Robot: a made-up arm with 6 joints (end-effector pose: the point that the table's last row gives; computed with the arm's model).
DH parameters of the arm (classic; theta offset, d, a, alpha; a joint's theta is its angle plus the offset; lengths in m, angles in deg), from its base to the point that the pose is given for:
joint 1: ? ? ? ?
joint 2: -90 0 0.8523 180
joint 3: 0 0 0 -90
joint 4: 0 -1.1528 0 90
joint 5: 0 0.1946 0 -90
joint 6: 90 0 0 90
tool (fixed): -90 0 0 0
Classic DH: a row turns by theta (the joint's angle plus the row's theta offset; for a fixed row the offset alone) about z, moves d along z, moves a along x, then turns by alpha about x.
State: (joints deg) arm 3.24 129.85 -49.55 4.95 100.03 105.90
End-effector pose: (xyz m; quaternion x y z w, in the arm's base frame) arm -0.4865 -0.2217 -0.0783 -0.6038 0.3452 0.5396 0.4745
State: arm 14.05 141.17 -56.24 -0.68 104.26 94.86
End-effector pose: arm -0.5008 -0.3259 0.1799 -0.5663 0.4274 0.5853 0.3926
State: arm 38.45 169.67 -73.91 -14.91 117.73 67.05
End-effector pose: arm -0.1300 -0.3433 0.7129 -0.5796 0.5765 0.5619 0.1266
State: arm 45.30 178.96 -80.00 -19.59 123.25 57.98
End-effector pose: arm 0.0310 -0.2294 0.7885 -0.6022 0.5966 0.5287 0.0438
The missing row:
joint 1: 0 0.4967 0 -90
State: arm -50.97 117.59 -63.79 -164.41 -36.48 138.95
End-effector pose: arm -0.1037 0.4255 0.1820 0.5318 0.7764 -0.3043 0.1478
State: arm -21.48 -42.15 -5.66 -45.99 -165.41 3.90
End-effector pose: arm 0.3581 -0.2862 1.7016 0.0661 0.8191 0.3309 0.4639
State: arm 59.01 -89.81 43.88 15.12 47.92 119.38
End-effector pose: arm -0.7067 -1.5415 1.2980 0.1764 -0.3861 -0.8285 0.3651
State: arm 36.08 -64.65 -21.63 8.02 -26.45 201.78
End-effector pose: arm 0.1572 -0.1239 1.6680 0.9319 0.2338 0.2023 0.1896
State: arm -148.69 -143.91 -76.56 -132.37 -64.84 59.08
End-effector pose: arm 0.0044 -0.1508 0.8165 -0.3711 -0.2323 -0.3190 0.8406
